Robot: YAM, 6 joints.
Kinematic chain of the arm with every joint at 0, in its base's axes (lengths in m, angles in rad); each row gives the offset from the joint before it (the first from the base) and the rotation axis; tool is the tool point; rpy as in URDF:
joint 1: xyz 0 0 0.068 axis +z
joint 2: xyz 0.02 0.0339 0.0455 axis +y
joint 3: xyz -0.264 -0.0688 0 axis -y
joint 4: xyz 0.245 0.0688 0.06 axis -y
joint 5: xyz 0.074 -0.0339 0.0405 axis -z
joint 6: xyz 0.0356 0 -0.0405 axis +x
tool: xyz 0 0 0 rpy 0 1.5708 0
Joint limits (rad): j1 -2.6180..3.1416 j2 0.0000..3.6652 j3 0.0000..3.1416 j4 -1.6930..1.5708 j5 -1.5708..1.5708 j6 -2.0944..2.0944
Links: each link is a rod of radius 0.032 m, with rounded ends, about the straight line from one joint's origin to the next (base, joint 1, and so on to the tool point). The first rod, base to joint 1, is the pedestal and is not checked.
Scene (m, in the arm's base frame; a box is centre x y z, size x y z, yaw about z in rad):
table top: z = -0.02
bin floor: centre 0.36 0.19 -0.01 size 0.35 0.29 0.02 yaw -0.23
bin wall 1: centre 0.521 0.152 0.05 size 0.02 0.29 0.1 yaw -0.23
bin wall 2: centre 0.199 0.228 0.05 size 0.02 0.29 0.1 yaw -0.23
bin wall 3: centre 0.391 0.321 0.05 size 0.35 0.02 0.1 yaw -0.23
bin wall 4: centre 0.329 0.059 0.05 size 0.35 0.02 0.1 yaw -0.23
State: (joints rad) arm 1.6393 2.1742 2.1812 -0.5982 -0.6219 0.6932
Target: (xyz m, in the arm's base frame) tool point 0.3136 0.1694 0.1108
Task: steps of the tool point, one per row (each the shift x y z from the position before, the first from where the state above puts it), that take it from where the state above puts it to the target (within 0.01 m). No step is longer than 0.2 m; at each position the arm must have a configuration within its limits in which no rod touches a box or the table.
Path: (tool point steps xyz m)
1: 0.1457 -0.0213 -0.0681
2: 0.1210 -0.0747 -0.0621
3: 0.0771 -0.1102 -0.0529
4: 0.0247 -0.1217 -0.0413

